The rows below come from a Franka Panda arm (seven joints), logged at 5 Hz.
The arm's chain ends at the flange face. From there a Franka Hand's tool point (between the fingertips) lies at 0.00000 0.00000 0.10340 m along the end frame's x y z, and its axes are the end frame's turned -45 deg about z.
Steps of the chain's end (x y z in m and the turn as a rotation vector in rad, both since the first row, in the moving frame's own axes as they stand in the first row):
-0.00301 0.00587 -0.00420 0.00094 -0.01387 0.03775
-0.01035 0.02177 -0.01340 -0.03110 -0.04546 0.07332
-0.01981 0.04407 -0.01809 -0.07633 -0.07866 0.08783
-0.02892 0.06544 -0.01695 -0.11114 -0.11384 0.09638
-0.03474 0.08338 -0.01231 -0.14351 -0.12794 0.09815
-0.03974 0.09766 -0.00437 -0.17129 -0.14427 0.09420
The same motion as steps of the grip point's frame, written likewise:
-0.00720 0.00092 -0.00421 0.01047 -0.00914 0.03775
-0.02826 0.00682 -0.01356 0.01015 -0.05414 0.07332
-0.05646 0.01649 -0.01871 0.00165 -0.10959 0.08783
-0.08307 0.02484 -0.01825 0.00191 -0.15908 0.09638
-0.10327 0.03455 -0.01421 -0.01101 -0.19194 0.09815
-0.12009 0.04183 -0.00695 -0.01911 -0.22313 0.09420

